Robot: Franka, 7 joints.
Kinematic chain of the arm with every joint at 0, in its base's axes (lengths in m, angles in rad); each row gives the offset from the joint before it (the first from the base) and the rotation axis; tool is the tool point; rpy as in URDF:
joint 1: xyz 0 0 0.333 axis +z
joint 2: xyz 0 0 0 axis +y
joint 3: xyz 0 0 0.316 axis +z
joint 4: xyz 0.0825 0 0 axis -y
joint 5: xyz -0.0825 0 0.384 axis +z
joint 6: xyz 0 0 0 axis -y
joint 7: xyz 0.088 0 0 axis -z
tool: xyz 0 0 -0.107 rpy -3.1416 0 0
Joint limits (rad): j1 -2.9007..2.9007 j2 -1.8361..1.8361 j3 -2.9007..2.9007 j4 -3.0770..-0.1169 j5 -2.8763..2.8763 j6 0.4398..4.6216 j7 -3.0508..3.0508
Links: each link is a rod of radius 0.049 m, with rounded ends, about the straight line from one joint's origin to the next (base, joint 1, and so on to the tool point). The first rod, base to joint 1, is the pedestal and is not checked.
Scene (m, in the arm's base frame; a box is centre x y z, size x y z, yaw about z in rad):
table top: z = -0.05
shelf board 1: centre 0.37 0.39 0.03 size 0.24 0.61 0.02 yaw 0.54
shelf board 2: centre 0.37 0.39 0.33 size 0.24 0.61 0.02 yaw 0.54
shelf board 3: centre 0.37 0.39 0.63 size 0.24 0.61 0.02 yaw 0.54
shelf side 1: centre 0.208 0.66 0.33 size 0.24 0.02 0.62 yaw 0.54
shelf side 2: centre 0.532 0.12 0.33 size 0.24 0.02 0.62 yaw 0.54
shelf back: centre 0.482 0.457 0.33 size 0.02 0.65 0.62 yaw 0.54
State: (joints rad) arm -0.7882 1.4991 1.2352 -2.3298 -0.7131 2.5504 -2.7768
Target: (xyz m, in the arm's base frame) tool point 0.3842 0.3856 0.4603
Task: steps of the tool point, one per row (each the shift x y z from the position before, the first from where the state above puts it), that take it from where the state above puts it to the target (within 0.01 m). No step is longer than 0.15 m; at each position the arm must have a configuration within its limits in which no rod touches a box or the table.
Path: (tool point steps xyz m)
1: -0.1001 -0.0140 0.0203
2: -0.0895 -0.0251 0.0829
3: 0.0075 -0.0100 0.0716
4: -0.0153 -0.0154 0.0644
5: -0.0344 -0.0182 0.0505
6: 0.0873 0.0453 0.0023
7: 0.0797 0.0490 -0.0035
8: 0.0703 0.0479 0.0012

